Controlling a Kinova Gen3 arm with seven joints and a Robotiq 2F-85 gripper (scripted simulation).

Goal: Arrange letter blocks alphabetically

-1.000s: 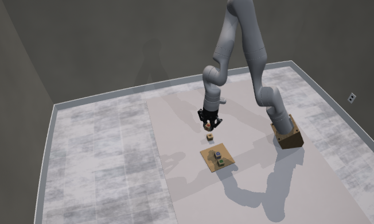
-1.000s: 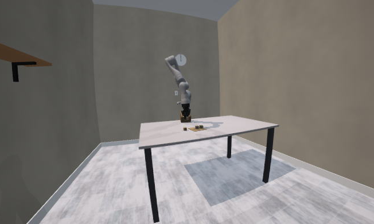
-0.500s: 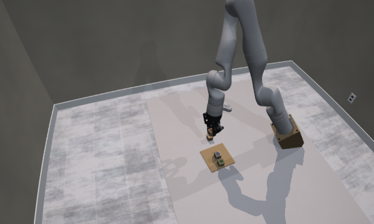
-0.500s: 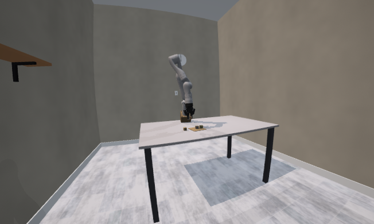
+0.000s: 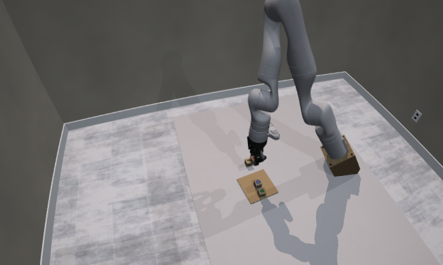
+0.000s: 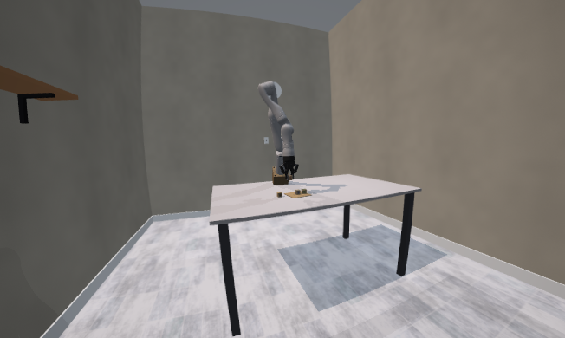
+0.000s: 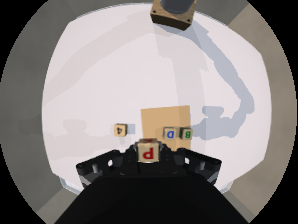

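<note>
My hand is 12 cm above the tan mat and 6 cm to the right of it. Round my hand: block: 11 cm below, 7 cm to the right, 1 cm behind.
</note>
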